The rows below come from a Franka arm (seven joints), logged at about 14 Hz.
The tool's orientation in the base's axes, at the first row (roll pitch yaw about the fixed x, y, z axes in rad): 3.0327 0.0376 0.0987
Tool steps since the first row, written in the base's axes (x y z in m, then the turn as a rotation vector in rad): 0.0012 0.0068 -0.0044 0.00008 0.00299 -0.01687; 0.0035 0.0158 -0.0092 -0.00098 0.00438 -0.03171; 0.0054 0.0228 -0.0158 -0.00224 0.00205 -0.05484; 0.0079 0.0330 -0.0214 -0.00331 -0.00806 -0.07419; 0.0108 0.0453 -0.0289 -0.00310 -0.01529 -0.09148; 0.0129 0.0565 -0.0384 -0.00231 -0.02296 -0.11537; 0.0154 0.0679 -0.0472 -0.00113 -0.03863 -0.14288; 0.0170 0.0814 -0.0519 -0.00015 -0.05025 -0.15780; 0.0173 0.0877 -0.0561 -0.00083 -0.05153 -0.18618
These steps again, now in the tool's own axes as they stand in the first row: 0.0020 -0.0071 0.0036 0.00101 -0.00478 0.01642; 0.0054 -0.0163 0.0073 0.00065 -0.00787 0.03104; 0.0082 -0.0237 0.0130 0.00004 -0.00821 0.05431; 0.0119 -0.0341 0.0174 -0.00130 -0.00042 0.07469; 0.0163 -0.0468 0.0234 -0.00115 0.00487 0.09267; 0.0198 -0.0587 0.0315 -0.00022 0.00994 0.11723; 0.0238 -0.0707 0.0389 0.00044 0.02257 0.14628; 0.0269 -0.0844 0.0420 0.00083 0.03254 0.16238; 0.0279 -0.0910 0.0455 0.00110 0.03065 0.19073
